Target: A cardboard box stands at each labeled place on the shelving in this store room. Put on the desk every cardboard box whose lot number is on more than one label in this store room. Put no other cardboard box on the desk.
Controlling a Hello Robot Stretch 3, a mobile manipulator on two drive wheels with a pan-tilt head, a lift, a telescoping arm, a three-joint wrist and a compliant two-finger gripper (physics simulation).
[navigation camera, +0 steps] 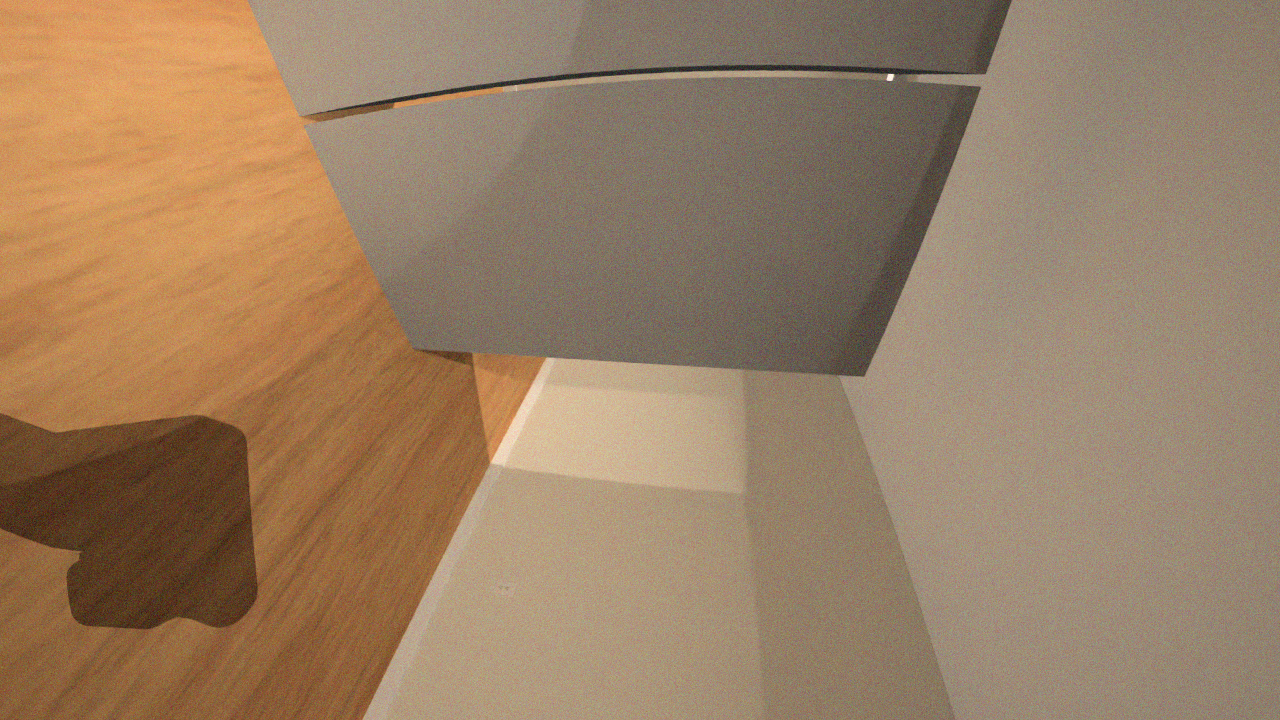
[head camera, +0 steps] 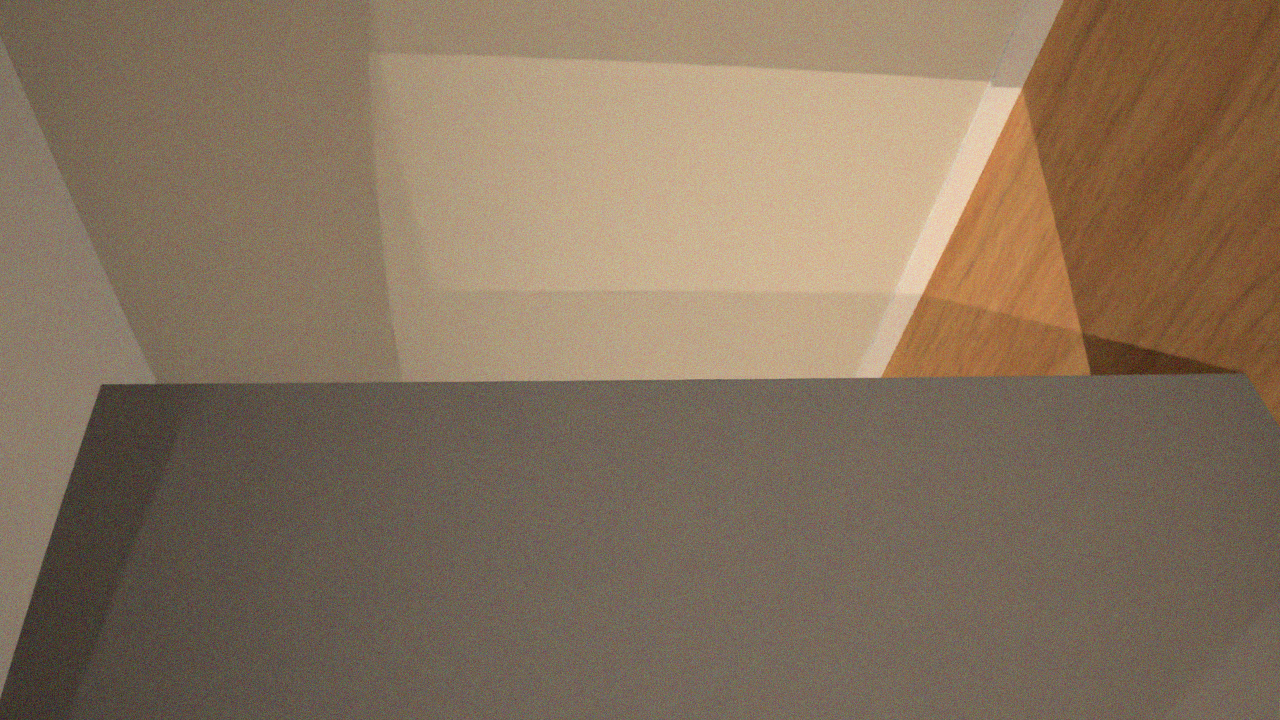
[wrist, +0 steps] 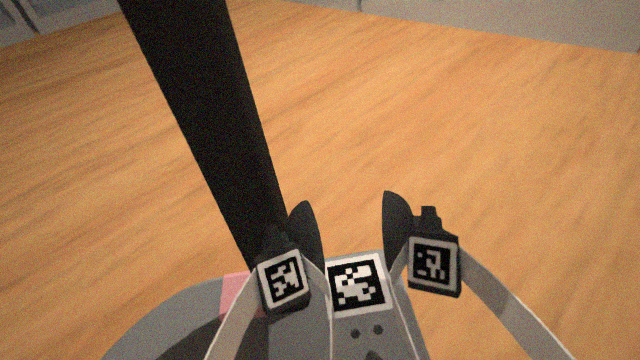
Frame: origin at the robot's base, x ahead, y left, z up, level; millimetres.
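Seen in the pictures: gripper, fingertip midpoint: (wrist: 348, 222).
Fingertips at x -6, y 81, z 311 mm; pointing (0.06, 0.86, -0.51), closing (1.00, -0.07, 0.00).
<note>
A point is followed by its place in that frame.
My gripper (wrist: 348, 222) @(z 311, x -6, y 81 mm) is open in the wrist view, its two dark fingertips apart with wood floor showing between them. It hangs above the robot's own grey base (wrist: 170, 310) @(z 160, x -182, y 138 mm). No cardboard box, lot label or desk can be made out in the three views. A large plain grey panel (head camera: 671, 555) @(z 1096, x 1238, y 230 mm) (navigation camera: 644, 223) @(z 1091, x 1085, y 425 mm) fills the lower half of the head view and the upper middle of the navigation view. Whether it belongs to the shelving cannot be told.
A beige wall (head camera: 680, 179) @(z 847, x 2397, y -543 mm) (navigation camera: 626, 573) @(z 1000, x 1711, y -1083 mm) meets the wood floor (head camera: 1163, 161) @(z 0, x 1618, y -438 mm) (navigation camera: 134, 223) @(z 0, x 502, y 278 mm) (wrist: 450, 125) @(z 0, x 294, y 569 mm). A dark shadow (navigation camera: 170, 519) @(z 0, x 564, y -441 mm) lies on the floor. A black bar (wrist: 200, 100) rises left of the fingers. Grey surfaces (wrist: 500, 25) @(z 26, x 628, y 1006 mm) edge the floor at the top of the wrist view.
</note>
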